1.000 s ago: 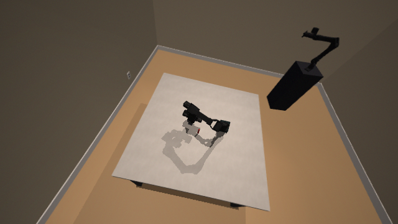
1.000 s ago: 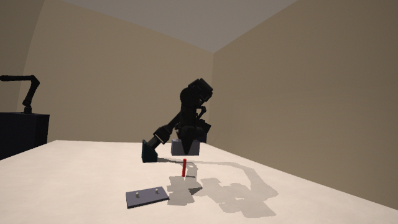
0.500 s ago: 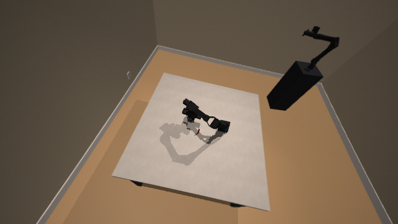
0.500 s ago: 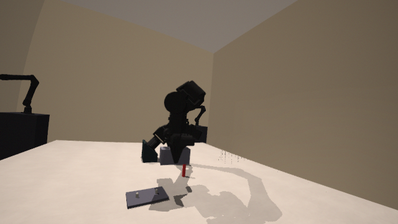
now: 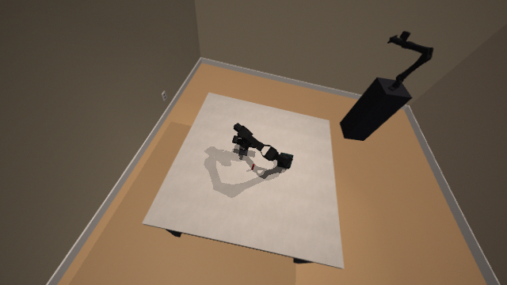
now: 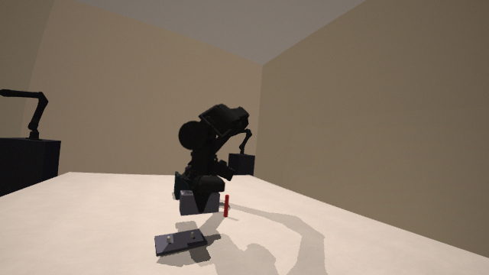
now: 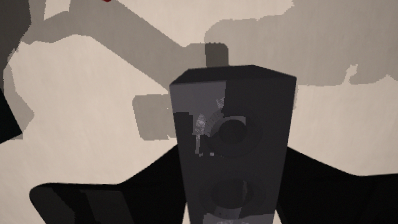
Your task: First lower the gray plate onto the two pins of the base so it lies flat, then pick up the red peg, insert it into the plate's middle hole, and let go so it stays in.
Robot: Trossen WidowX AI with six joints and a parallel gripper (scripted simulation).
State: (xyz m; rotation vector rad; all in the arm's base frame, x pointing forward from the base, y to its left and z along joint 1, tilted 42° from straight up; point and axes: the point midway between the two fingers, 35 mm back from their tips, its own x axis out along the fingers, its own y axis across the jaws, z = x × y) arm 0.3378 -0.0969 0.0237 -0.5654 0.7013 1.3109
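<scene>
The base is 8 cm below my gripper tip, 4 cm to the right of it and 1 cm behind it. From my gripper tip the other things lie so: gray plate: 3 cm above; red peg: 14 cm to the left, 9 cm behind, 5 cm below.
</scene>
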